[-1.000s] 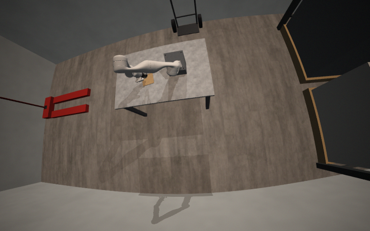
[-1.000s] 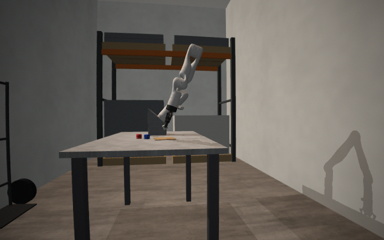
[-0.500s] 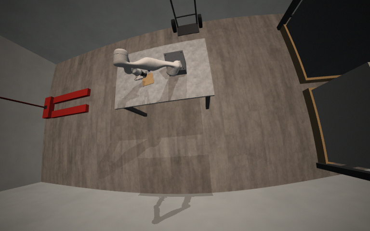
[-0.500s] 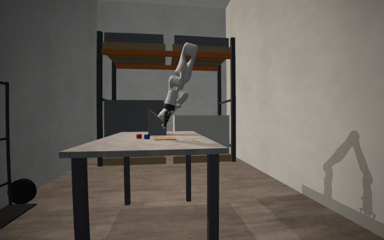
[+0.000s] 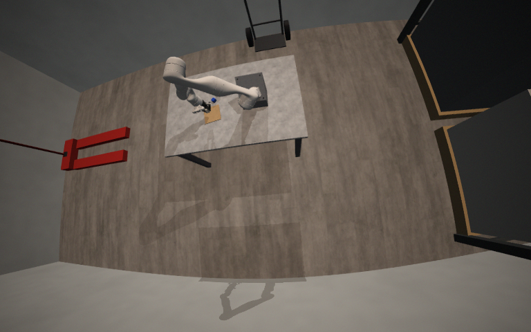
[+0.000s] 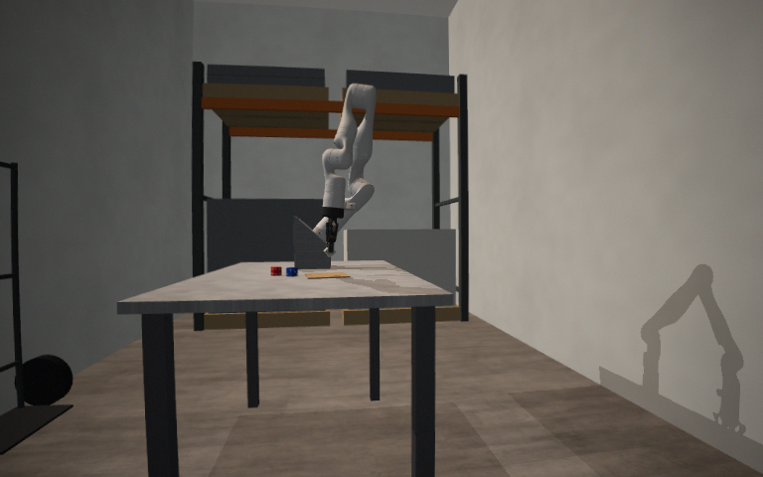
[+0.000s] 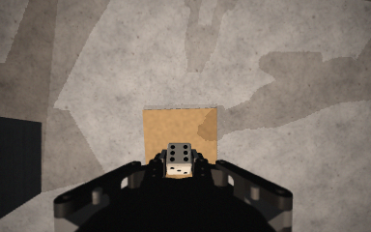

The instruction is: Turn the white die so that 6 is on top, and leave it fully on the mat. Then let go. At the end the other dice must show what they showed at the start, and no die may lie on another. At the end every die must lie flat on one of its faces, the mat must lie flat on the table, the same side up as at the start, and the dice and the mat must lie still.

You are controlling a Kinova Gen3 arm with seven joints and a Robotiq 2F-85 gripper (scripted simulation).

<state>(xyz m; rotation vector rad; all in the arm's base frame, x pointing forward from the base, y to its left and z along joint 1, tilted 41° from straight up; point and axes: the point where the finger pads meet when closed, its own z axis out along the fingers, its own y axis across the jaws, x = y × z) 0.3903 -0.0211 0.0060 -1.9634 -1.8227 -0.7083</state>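
Now: hand 1 cm to the left of the tan mat and 10 cm above it. The rest, counted from my hand: red die (8 cm behind, 18 cm to the right, 8 cm below); then blue die (4 cm behind, 13 cm to the right, 8 cm below); then white die (1 cm below).
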